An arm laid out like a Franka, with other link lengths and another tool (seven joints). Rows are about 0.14 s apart.
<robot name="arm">
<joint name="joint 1" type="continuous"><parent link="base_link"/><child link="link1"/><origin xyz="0.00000 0.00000 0.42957" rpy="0.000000 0.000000 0.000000"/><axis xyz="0 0 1"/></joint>
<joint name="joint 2" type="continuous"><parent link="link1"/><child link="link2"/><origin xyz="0.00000 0.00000 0.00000" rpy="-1.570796 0.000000 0.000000"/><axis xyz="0 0 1"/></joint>
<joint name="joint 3" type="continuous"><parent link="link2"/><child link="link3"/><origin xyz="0.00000 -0.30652 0.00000" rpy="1.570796 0.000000 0.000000"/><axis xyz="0 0 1"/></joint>
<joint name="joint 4" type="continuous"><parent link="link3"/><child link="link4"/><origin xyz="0.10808 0.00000 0.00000" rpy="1.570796 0.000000 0.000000"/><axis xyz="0 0 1"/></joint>
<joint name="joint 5" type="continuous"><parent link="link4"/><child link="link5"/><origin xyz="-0.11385 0.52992 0.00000" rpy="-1.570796 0.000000 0.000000"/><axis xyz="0 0 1"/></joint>
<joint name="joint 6" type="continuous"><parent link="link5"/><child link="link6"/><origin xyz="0.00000 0.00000 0.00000" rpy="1.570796 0.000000 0.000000"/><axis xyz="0 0 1"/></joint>
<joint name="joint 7" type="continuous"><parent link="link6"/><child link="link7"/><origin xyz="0.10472 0.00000 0.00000" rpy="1.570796 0.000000 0.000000"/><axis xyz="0 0 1"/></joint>
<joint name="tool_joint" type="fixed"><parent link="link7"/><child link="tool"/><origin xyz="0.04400 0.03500 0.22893" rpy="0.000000 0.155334 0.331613"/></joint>
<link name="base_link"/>
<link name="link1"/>
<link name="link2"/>
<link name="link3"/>
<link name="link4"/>
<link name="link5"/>
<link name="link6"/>
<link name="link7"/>
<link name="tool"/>
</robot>
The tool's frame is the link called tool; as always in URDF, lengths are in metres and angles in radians. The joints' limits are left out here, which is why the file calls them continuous.
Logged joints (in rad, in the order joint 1, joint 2, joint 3, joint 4, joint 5, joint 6, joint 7), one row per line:
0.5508, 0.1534, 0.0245, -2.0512, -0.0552, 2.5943, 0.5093
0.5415, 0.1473, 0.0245, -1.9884, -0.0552, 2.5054, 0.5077
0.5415, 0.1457, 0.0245, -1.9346, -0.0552, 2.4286, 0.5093
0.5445, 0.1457, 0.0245, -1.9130, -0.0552, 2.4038, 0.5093
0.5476, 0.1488, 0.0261, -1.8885, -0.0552, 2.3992, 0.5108
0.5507, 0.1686, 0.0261, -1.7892, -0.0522, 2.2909, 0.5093
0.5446, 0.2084, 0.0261, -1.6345, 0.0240, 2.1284, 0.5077
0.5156, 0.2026, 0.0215, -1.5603, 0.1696, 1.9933, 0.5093
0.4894, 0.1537, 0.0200, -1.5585, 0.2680, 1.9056, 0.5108
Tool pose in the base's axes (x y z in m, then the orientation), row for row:
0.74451, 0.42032, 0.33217, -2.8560, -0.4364, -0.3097
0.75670, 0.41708, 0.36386, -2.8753, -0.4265, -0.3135
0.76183, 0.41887, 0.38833, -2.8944, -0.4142, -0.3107
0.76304, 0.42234, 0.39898, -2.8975, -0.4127, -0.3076
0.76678, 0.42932, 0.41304, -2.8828, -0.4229, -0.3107
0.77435, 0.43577, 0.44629, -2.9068, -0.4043, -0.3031
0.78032, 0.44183, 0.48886, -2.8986, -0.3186, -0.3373
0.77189, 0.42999, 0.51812, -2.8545, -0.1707, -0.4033
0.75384, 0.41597, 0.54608, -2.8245, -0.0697, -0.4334
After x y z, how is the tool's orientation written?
As angles about the fixed x, y, z axes (roll, pitch, yaw), in radians.
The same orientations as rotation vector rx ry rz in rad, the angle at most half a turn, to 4 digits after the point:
-2.8295, 0.3497, -0.6875
-2.8490, 0.3660, -0.6742
-2.8686, 0.3729, -0.6559
-2.8717, 0.3700, -0.6531
-2.8565, 0.3660, -0.6685
-2.8815, 0.3691, -0.6401
-2.8798, 0.4324, -0.5208
-2.8259, 0.5414, -0.3245
-2.7774, 0.5953, -0.1944

